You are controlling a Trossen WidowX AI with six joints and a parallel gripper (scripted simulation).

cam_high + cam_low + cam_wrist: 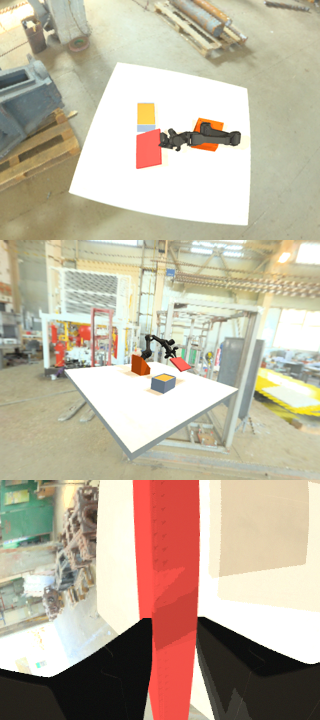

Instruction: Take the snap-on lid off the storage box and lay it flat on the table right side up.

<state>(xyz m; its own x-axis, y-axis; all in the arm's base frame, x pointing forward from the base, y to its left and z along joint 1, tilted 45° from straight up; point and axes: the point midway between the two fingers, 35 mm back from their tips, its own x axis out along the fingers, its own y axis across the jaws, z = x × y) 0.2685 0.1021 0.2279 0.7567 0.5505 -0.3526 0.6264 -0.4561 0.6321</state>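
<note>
The red lid is 70 mm ahead of my gripper tip, 40 mm below it and 10 mm to the left of it. From my gripper tip the other things lie so: storage box: 310 mm to the right, 170 mm below, 140 mm ahead.
</note>
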